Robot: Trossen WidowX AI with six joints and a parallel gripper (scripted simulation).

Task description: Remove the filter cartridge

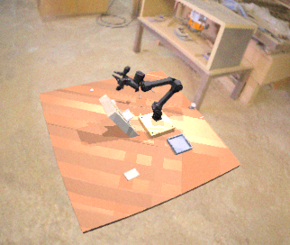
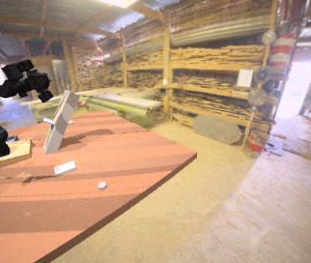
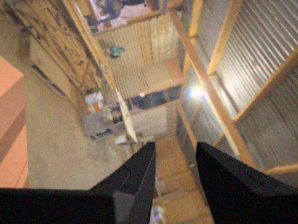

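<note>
My gripper tip is 20 cm to the right of the round filter cartridge, 17 cm above it and 7 cm short of it. The rest, counted from my gripper tip: service panel: 24 cm below, 21 cm to the left, 3 cm ahead; dark-rimmed tray: 54 cm to the left, 39 cm below, 32 cm behind.
</note>
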